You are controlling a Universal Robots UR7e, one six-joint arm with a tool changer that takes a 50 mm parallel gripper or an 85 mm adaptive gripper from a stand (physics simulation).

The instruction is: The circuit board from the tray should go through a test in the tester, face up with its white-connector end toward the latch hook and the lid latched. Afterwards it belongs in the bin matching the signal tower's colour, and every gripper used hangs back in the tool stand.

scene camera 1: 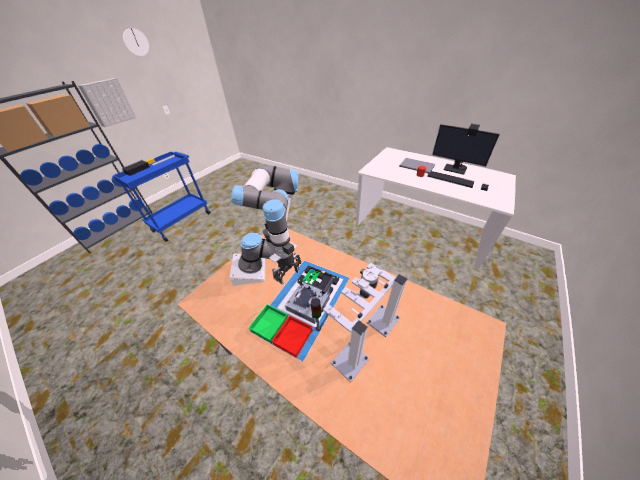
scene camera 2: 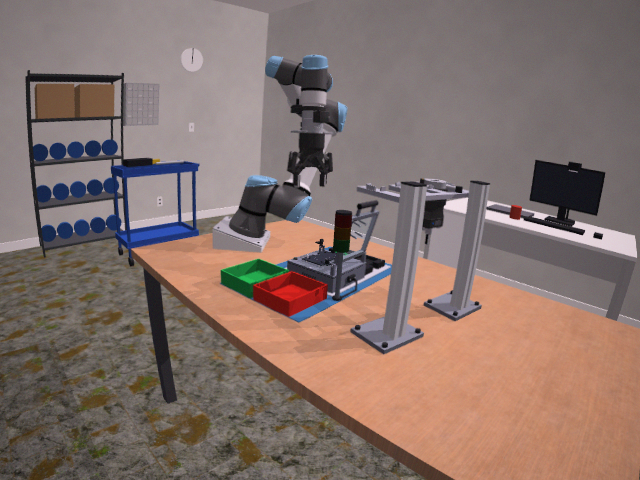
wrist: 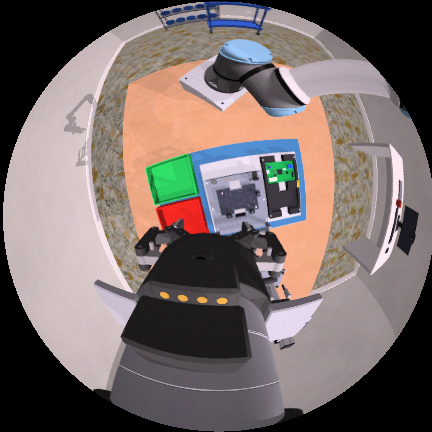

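Seen in the pictures: hand, its tool point: [scene camera 2: 312,127]; arm's base, origin of its link: [scene camera 1: 250,264] [scene camera 2: 246,229] [wrist: 225,77].
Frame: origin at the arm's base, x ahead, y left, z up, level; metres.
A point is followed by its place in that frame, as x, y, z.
Note:
The green circuit board [scene camera 1: 311,276] @(0.361, 0.180, -0.030) [wrist: 280,171] @(0.360, 0.180, -0.030) lies face up at one end of the black tray [wrist: 273,194] @(0.443, 0.157, -0.035). A white connector shows near its lower-left corner in the wrist view. The tester [scene camera 1: 297,309] @(0.466, -0.054, 0.007) [scene camera 2: 310,272] @(0.487, -0.058, -0.005) [wrist: 214,200] @(0.455, -0.046, 0.007) has an empty nest. Its lid [scene camera 2: 370,232] @(0.566, 0.107, 0.117) stands raised, and the black latch hook [scene camera 2: 320,243] @(0.384, 0.066, 0.038) is on the opposite side. The signal tower [scene camera 1: 315,308] @(0.615, -0.067, 0.189) [scene camera 2: 341,233] @(0.615, -0.067, 0.151) shows dim red, amber and green segments. My adaptive gripper [scene camera 1: 288,274] [scene camera 2: 309,182] [wrist: 212,227] is open and empty, high above the work area. Another gripper [scene camera 2: 433,212] hangs in the tool stand [scene camera 1: 394,299] @(0.872, 0.172, 0.203) [scene camera 2: 405,258] @(0.859, -0.108, 0.163).
The green bin [scene camera 1: 268,322] @(0.369, -0.188, -0.047) [scene camera 2: 252,277] @(0.346, -0.177, -0.047) [wrist: 172,179] @(0.385, -0.193, -0.047) and red bin [scene camera 1: 293,335] @(0.525, -0.157, -0.047) [scene camera 2: 289,298] @(0.530, -0.167, -0.047) [wrist: 182,215] @(0.518, -0.167, -0.047) sit side by side next to the tester. The stand's two posts rise beyond the signal tower. The raised lid and tower stick up between the stand and tester nest.

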